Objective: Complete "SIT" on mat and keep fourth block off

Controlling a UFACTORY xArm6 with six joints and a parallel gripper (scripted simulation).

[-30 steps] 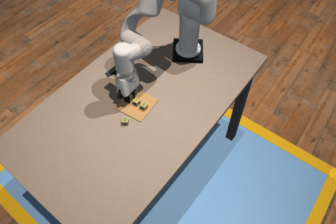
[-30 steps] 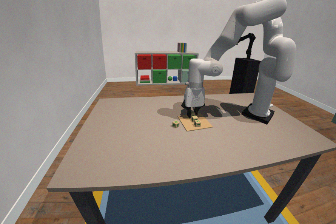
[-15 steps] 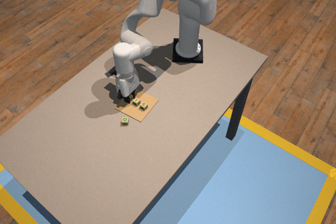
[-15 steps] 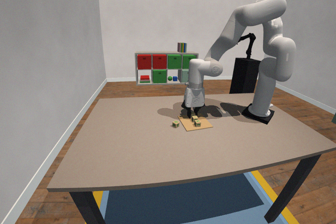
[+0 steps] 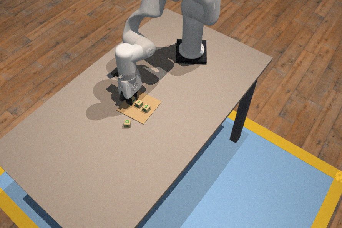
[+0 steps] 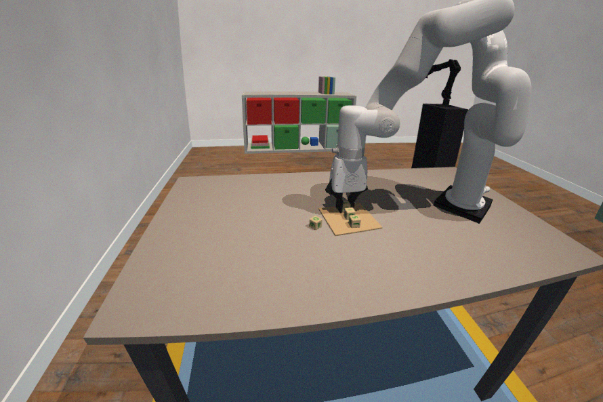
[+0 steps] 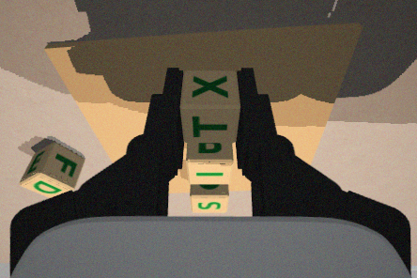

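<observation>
Now: hand 1 cm above the T block. From my hand the other things lie so: I block 4 cm to the left, 1 cm below, 1 cm ahead; then S block 8 cm to the left, 1 cm below, 1 cm ahead; then tan mat 4 cm to the left, 2 cm below, 1 cm ahead.
</observation>
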